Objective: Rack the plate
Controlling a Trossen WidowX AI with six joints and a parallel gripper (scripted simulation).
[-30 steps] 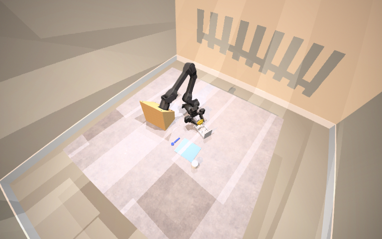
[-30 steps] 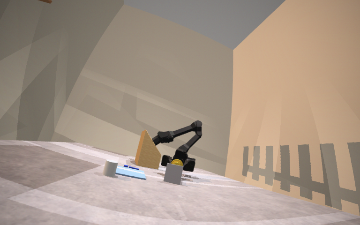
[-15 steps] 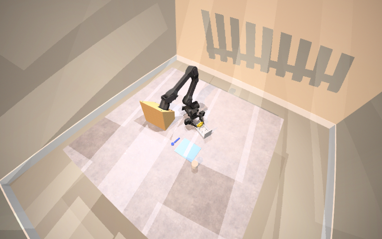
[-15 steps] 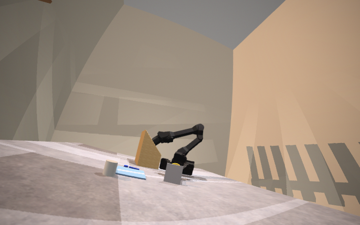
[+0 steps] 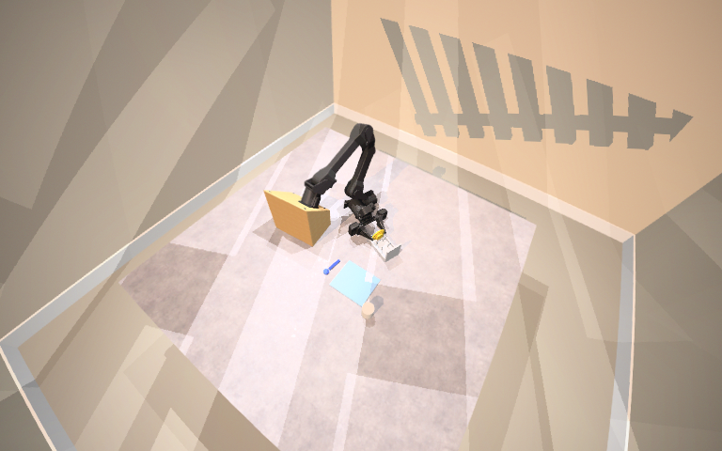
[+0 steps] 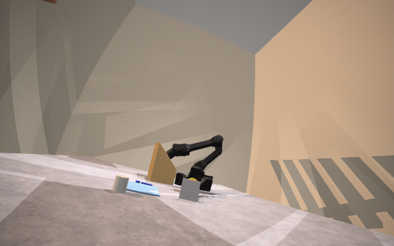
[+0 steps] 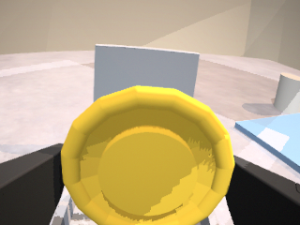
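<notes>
My gripper tip is 2 cm short of the grey dish rack, 2 cm above it and 1 cm to the left of it. The rest, counted from my gripper tip: yellow plate (1 cm behind); blue spoon (21 cm to the right, 10 cm behind, 4 cm below); cream cup (28 cm to the right, 12 cm ahead, 2 cm below).
</notes>
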